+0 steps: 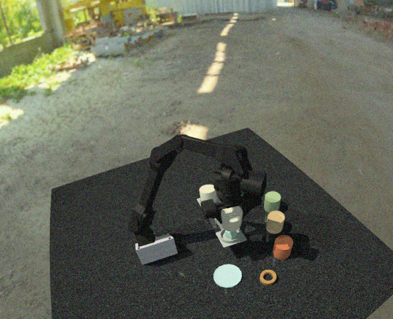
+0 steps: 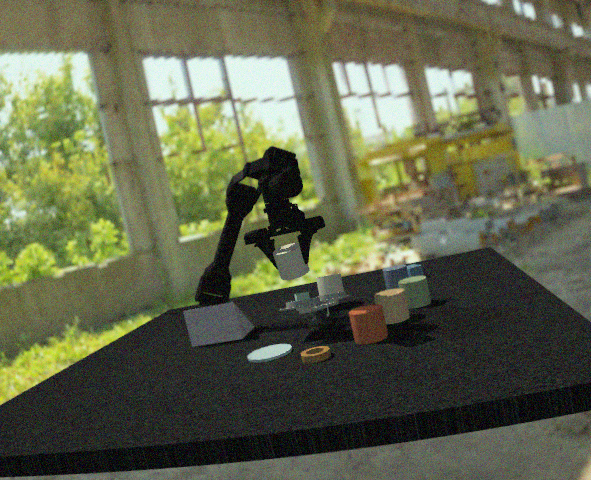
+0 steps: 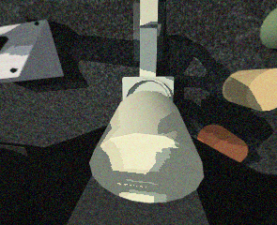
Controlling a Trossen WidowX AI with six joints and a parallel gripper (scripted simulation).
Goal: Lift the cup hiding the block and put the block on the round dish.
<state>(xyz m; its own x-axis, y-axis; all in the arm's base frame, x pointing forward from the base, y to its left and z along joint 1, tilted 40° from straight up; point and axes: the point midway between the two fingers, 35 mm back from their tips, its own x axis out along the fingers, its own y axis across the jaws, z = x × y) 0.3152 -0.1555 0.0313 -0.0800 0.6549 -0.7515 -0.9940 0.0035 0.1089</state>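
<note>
Now: gripper tip 20 mm to the left of the cream cup and 10 mm below it. The rest, counted from my gripper tip: round pale blue dish: 170 mm below, 110 mm to the right, 60 mm behind; block: 80 mm below, 10 mm to the left; small balance: 130 mm to the left, 130 mm below.
</note>
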